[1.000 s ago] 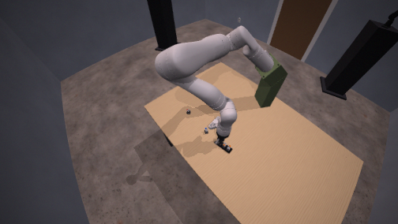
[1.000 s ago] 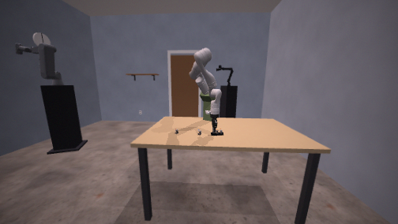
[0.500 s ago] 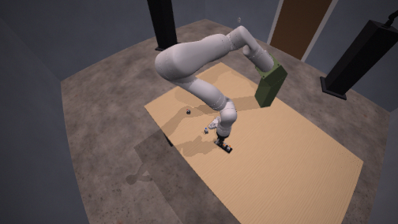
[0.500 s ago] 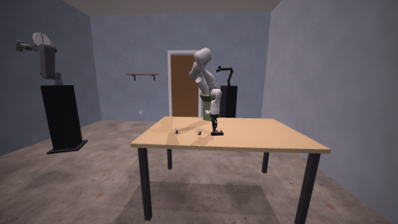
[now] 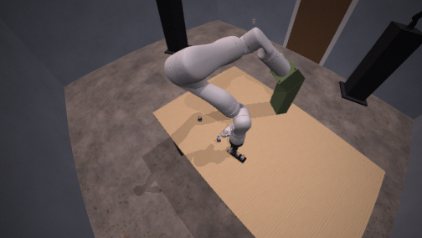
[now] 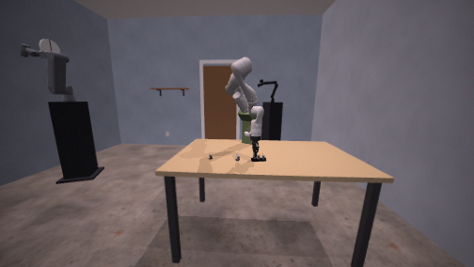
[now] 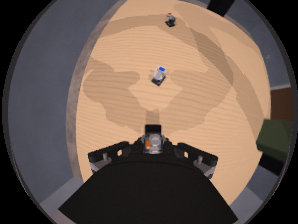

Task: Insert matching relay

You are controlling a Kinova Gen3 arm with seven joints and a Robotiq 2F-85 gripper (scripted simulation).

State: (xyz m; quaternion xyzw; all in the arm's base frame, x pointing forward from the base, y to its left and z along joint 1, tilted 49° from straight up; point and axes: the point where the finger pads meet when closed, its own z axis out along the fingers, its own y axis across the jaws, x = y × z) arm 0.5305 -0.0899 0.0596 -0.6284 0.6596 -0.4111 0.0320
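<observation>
My hand is 1 cm short of the rack, 3 cm to the right of it and 4 cm above it.
</observation>
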